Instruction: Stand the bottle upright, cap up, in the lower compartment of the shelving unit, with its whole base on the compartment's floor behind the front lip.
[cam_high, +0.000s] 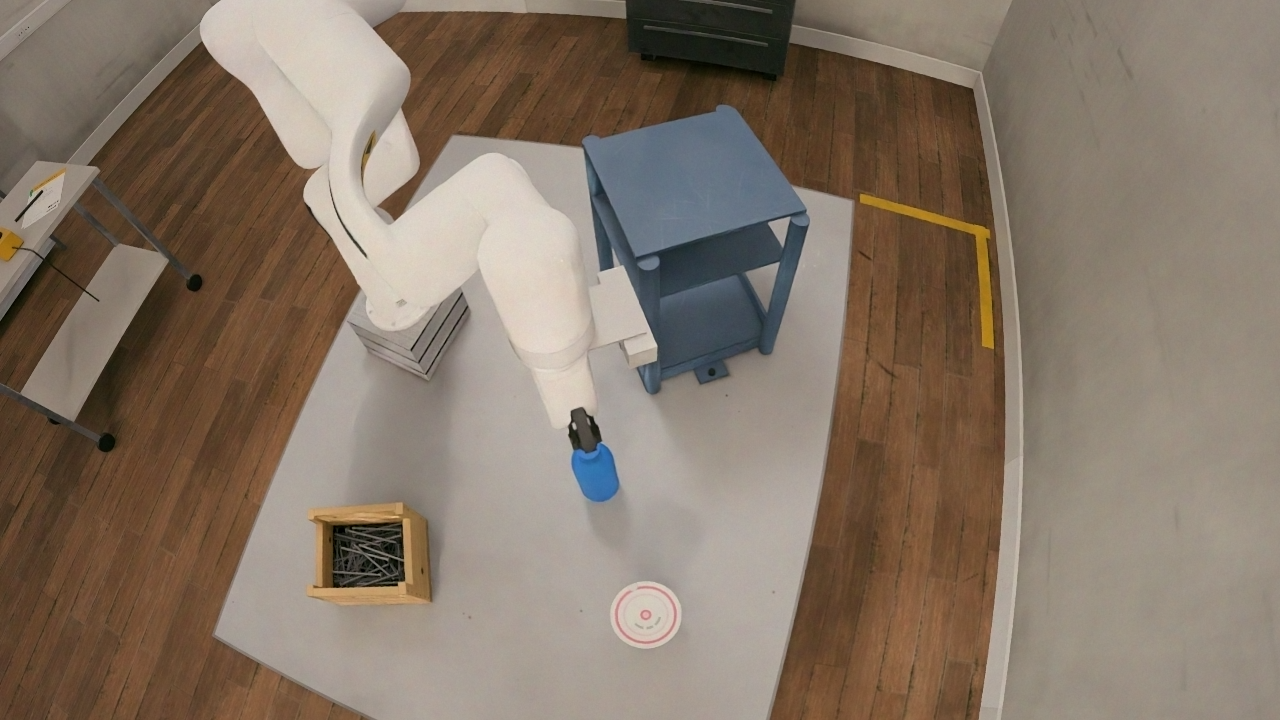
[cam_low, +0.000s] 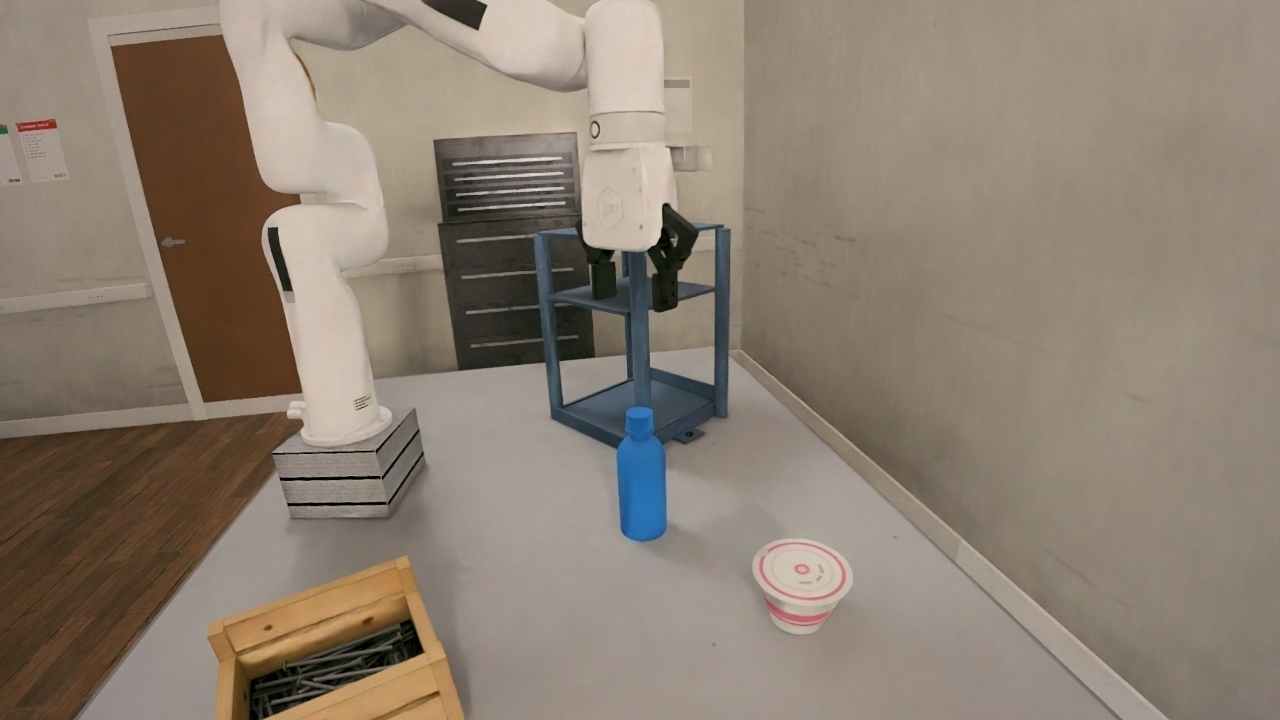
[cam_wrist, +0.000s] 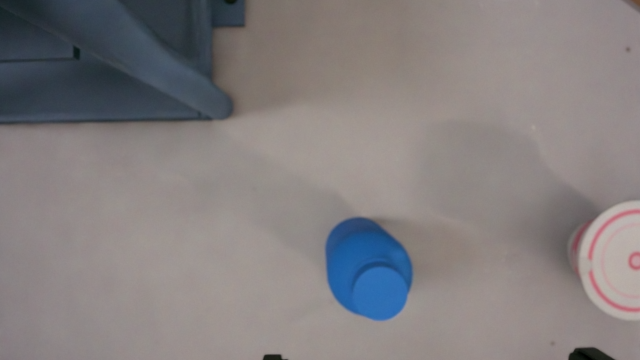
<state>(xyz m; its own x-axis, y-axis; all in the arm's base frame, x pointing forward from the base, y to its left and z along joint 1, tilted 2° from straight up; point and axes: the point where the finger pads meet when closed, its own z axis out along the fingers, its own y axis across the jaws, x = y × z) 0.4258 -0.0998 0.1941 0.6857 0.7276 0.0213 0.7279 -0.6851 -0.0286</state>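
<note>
The blue bottle is 200 mm below my hand. The rest, counted from my hand: blue shelving unit (330 mm to the left, 130 mm below, 10 mm behind).
</note>
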